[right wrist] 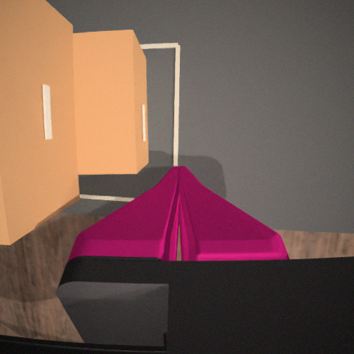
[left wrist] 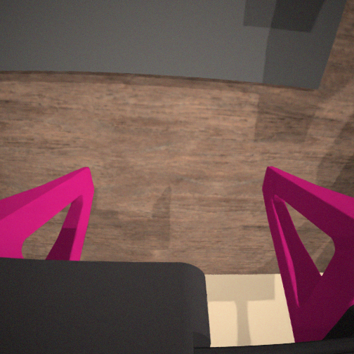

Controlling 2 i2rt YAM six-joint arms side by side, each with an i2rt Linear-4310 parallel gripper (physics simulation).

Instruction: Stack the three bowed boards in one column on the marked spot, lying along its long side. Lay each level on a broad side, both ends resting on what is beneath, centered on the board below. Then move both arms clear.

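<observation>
My left gripper [left wrist: 177, 177] is open and empty above the wooden surface; no board shows in the left wrist view. My right gripper [right wrist: 178, 177] is shut with its fingertips together and nothing between them, to the right of the orange boards. One orange board [right wrist: 105, 100], with a white stripe near its right end, shows inside the pale marked outline [right wrist: 176, 110]. Another orange board [right wrist: 25, 160], also striped, looks larger and nearer the camera at the left edge and hides part of the first. A third board cannot be told apart, and how the boards rest on each other is hidden.
A dark grey mat [left wrist: 125, 40] [right wrist: 275, 110] lies on the wooden table [left wrist: 150, 120] [right wrist: 30, 270]. A cream surface [left wrist: 240, 287] shows at the bottom of the left wrist view. Shadows fall across the mat beside the boards and at its corner in the left wrist view.
</observation>
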